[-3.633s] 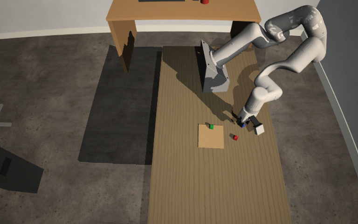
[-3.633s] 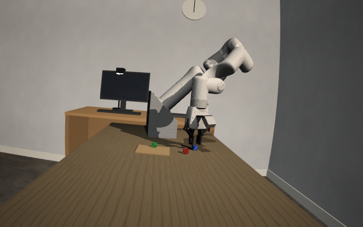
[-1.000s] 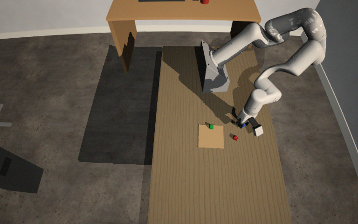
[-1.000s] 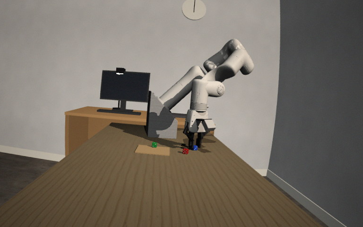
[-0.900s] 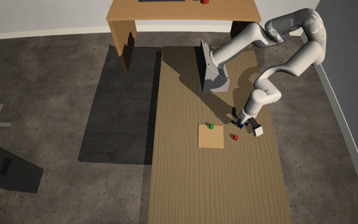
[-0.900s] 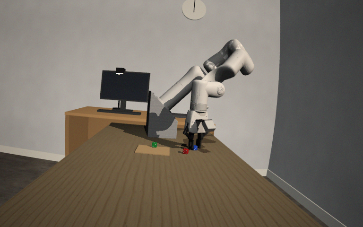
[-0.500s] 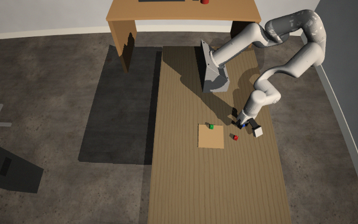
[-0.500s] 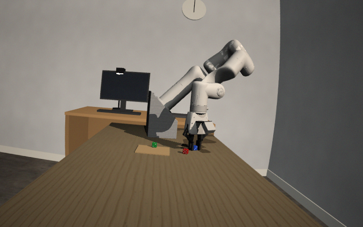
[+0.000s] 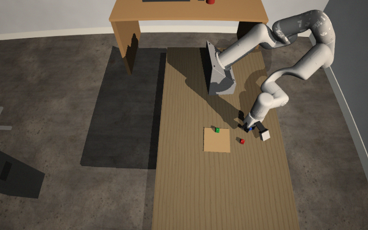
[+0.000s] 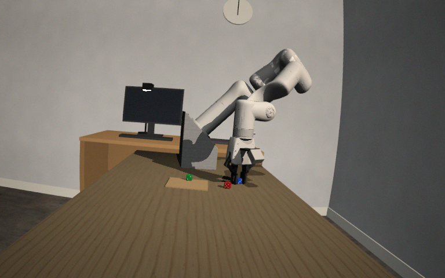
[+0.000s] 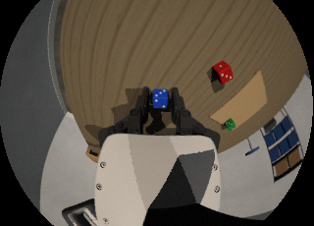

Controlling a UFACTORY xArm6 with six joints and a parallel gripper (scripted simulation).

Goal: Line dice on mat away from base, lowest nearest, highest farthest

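My gripper is now 10 mm above the blue die. From my hand the other things lie so: red die: 80 mm ahead, 40 mm to the right, 10 mm below; green die: 180 mm to the right, 30 mm ahead, 10 mm below; tan mat: 180 mm to the right, 80 mm ahead, 20 mm below.
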